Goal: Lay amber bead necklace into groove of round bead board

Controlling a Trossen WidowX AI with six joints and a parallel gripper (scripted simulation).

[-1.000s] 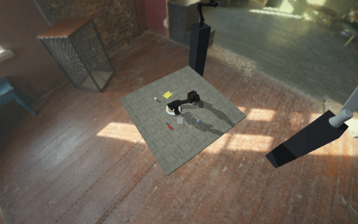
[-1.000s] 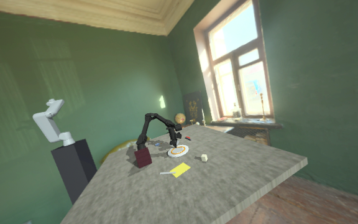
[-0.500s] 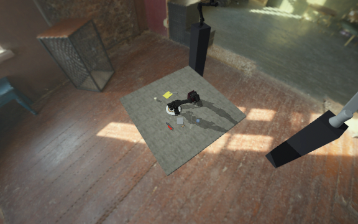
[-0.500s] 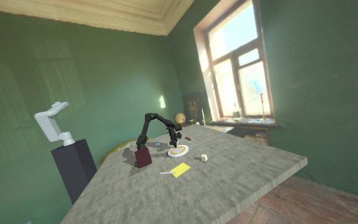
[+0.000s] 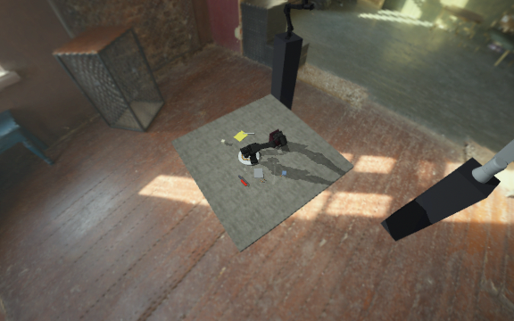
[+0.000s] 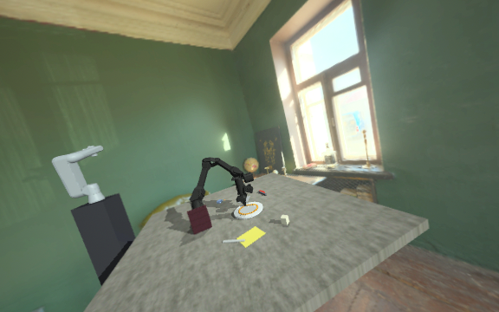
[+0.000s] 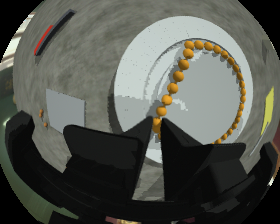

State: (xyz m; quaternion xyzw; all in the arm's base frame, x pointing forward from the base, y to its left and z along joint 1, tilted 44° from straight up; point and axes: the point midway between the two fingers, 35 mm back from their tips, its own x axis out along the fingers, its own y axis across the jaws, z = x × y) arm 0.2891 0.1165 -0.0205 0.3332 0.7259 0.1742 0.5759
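The board is 6 cm to the right of my gripper tip, 1 cm below it and 1 cm ahead of it. The rest, counted from my gripper tip: red tool (18 cm ahead, 16 cm to the left, 1 cm below); then grey square (15 cm to the left, 2 cm ahead, 1 cm below); then small blue piece (26 cm to the left, 18 cm behind, 1 cm below).
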